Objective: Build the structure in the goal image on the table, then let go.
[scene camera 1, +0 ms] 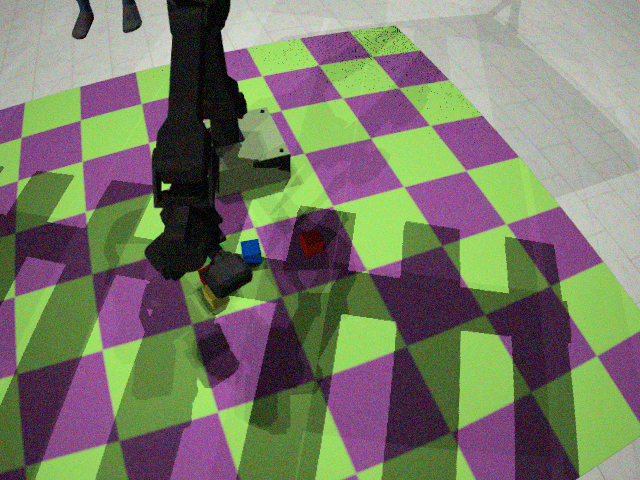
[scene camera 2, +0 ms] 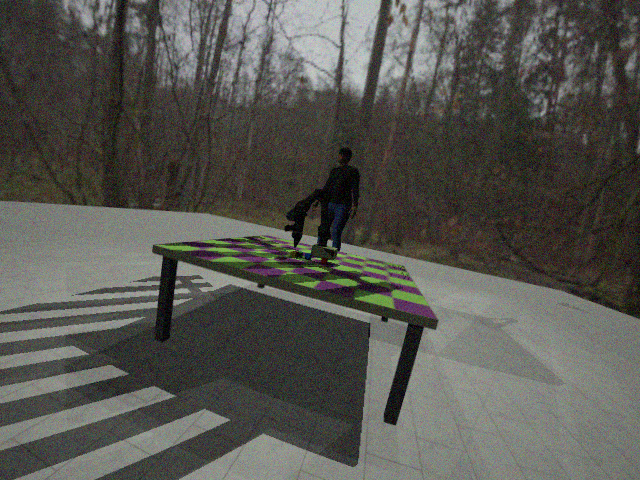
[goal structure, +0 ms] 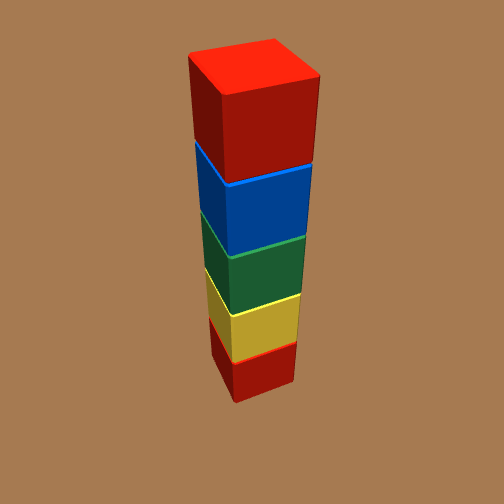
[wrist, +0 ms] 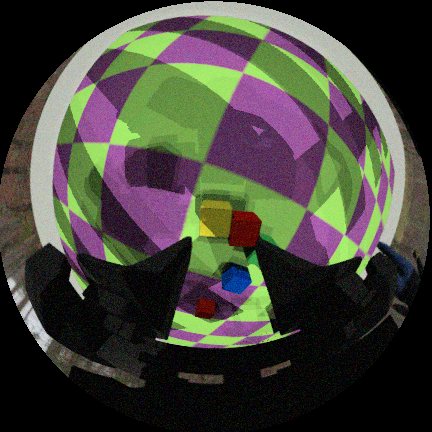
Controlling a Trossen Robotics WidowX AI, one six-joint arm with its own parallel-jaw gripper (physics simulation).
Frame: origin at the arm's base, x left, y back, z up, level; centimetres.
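Seen in the pictures: gripper, fingertip midpoint: (scene camera 2: 294, 247) (wrist: 224, 242); arm's base, origin of the base link: (scene camera 1: 225, 134) (scene camera 2: 322, 245).
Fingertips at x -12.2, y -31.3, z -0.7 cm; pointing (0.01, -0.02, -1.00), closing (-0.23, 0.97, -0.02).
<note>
Offsets run from my fingertips to a thing's top centre. Level surfaces: height alone.
My gripper (scene camera 1: 226, 273) (scene camera 2: 296, 244) (wrist: 224, 242) is open and empty, pointing down above the cube group. A yellow cube @(dx -0.2, dy -0.9, dz -3.2 cm) (scene camera 1: 214, 298) (wrist: 216, 219) and a red cube @(dx +0.1, dy +2.6, dz -3.2 cm) (scene camera 1: 202, 274) (wrist: 244, 229) lie side by side on the table, touching or nearly so. A green cube @(dx +2.3, dy +6.2, dz -3.2 cm) (wrist: 253, 257) is beside that red one, mostly hidden by the right finger in the wrist view. A blue cube @(dx +8.4, dy +5.0, dz -3.2 cm) (scene camera 1: 251, 251) (scene camera 2: 308, 256) (wrist: 236, 279) sits a little apart from the row. Another red cube @(dx +19.4, dy +2.8, dz -3.2 cm) (scene camera 1: 311, 242) (scene camera 2: 324, 260) (wrist: 205, 308) lies farther off, beyond the blue one.
The checkered table @(dz -6.5 cm) (scene camera 1: 434, 155) (scene camera 2: 418, 304) carries the arm's pale base block (scene camera 1: 258, 134) (scene camera 2: 323, 251), behind the blue cube in the first scene view. The arm hangs over the table there. Dark shadows cross the table. A person (scene camera 2: 342, 186) stands beyond the table.
</note>
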